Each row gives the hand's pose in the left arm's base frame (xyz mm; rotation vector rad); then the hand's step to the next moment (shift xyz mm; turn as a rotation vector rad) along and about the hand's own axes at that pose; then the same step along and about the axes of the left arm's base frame.
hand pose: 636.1 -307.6 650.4 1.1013 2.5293 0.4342
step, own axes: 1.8 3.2 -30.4 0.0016 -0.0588 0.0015
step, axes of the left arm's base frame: -12.1 -0.8 28.1 -0.0380 -0.0369 -0.0256
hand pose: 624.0 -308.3 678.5 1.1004 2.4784 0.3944
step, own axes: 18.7 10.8 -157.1 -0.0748 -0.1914 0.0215
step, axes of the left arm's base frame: -77.4 6.5 138.2 -0.0671 -0.1789 -0.0787
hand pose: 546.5 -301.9 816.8 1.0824 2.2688 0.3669
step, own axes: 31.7 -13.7 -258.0 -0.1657 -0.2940 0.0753
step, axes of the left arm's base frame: -183.3 17.4 184.0 -0.0519 -0.3144 -0.1342
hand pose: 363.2 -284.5 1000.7 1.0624 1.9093 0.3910
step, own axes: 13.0 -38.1 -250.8 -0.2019 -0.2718 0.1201
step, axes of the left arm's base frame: -228.7 22.9 108.1 0.0050 -0.3367 -0.1253
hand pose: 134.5 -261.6 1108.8 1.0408 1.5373 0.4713
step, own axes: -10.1 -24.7 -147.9 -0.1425 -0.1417 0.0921
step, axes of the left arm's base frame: -147.5 15.4 24.6 0.0280 -0.2132 -0.0514
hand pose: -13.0 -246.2 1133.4 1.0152 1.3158 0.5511
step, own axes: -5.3 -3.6 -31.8 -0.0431 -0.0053 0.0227
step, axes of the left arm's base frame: -32.2 3.2 1.7 0.0112 -0.0447 0.0167
